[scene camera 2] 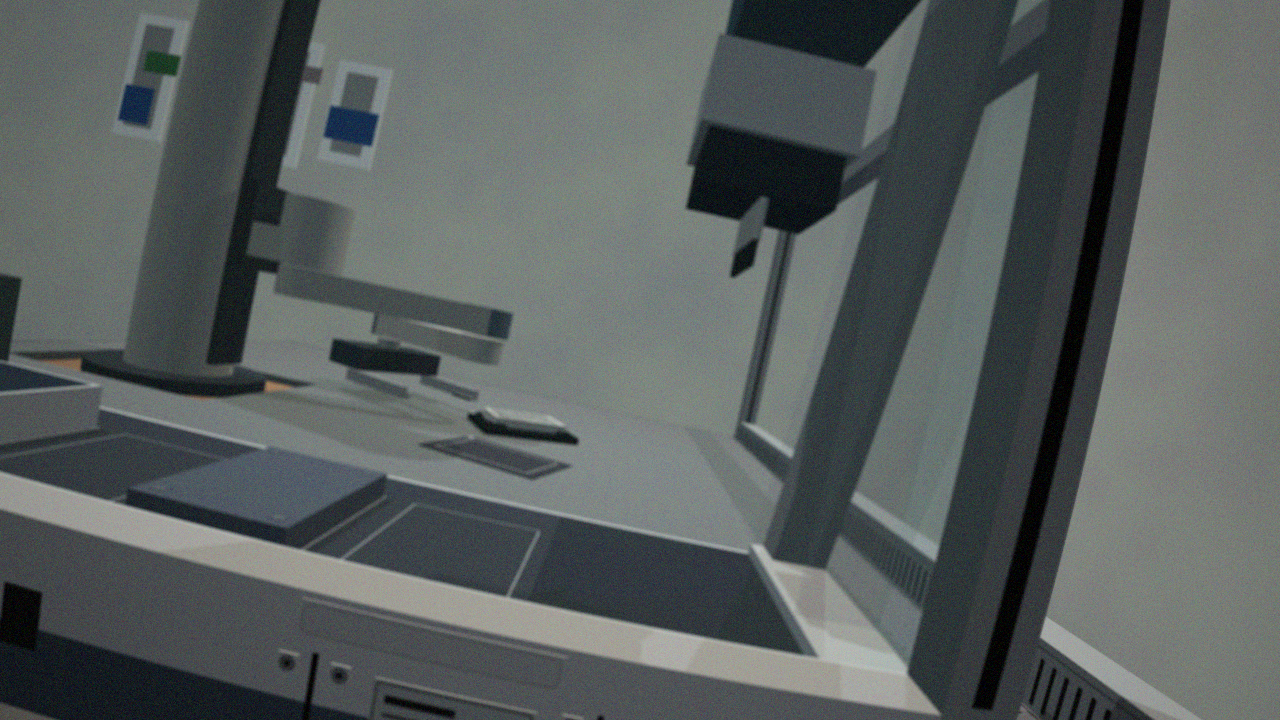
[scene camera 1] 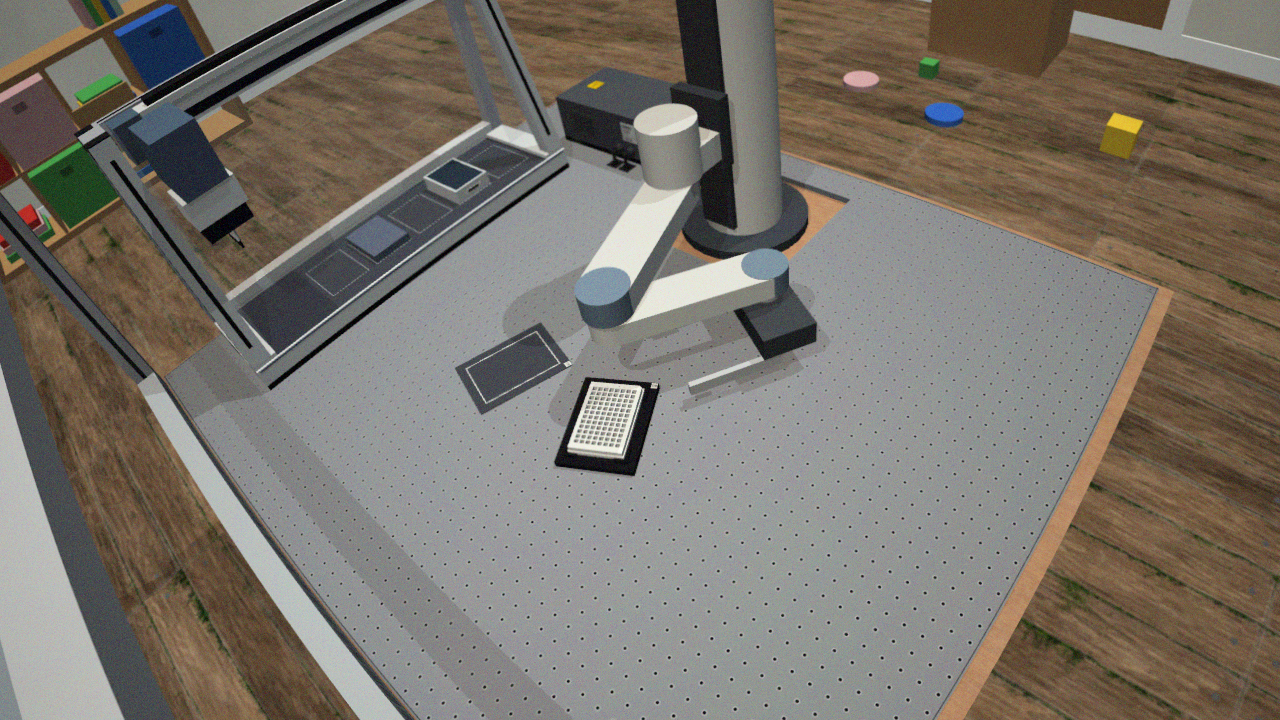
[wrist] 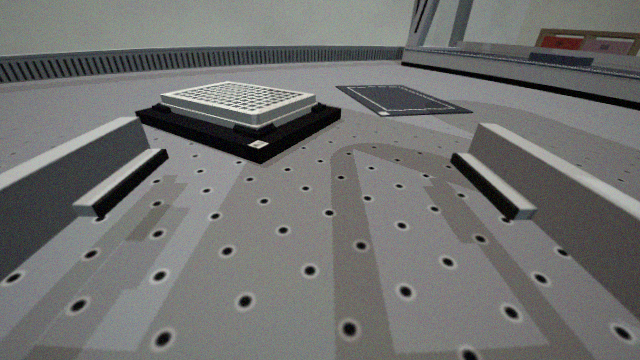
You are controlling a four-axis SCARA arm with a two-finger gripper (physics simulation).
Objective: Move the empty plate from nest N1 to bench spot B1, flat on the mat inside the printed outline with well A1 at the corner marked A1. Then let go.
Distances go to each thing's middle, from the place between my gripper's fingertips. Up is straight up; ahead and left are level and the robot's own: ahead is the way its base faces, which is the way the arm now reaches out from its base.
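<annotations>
The white well plate [scene camera 1: 604, 428] is 15 cm ahead of my hand and sits 1 cm below it, and there's also the dark mat with printed outline [scene camera 1: 501, 373], which is 23 cm to the right of my hand, 15 cm ahead of it and 3 cm below it.
</annotations>
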